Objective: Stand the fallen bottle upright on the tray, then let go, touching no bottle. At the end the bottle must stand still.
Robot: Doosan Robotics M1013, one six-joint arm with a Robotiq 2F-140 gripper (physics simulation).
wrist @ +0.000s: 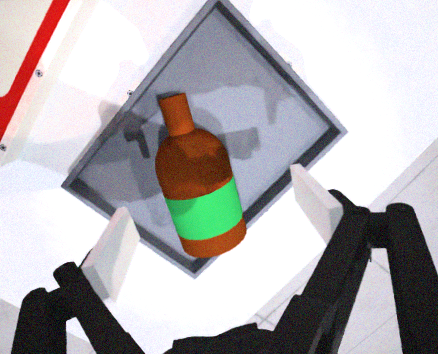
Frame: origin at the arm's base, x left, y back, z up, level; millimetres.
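Seen in the pictures: gripper, fingertip midpoint: (211,203).
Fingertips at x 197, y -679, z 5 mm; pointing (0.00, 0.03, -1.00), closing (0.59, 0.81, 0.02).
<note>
Offsets run from my fingertips to a thing's top centre. "spot": to the spot under its first point.
A brown bottle @(dx -12, dy -8, dz -32 mm) (196,162) with a green label lies on its side on the grey tray @(spot: dx -13, dy +127, dz -86 mm) (280,64), in the middle of the wrist view. Its neck points to the upper left of the view and its base is toward the tray's lower corner, nearest my gripper. My gripper (211,203) is open, with one pale fingertip on each side of the bottle's lower part and a wide gap to each. Nothing is between the pads that they touch. How high the fingertips are above the tray is hard to tell.
Part of a red crate @(spot: dx -190, dy -22, dz -78 mm) (31,65) shows at the upper left, beside the tray. The white table's edge runs along the lower right, with the tiled floor (395,280) beyond it. The tray has a low raised rim. Shadows fall across the tray.
</note>
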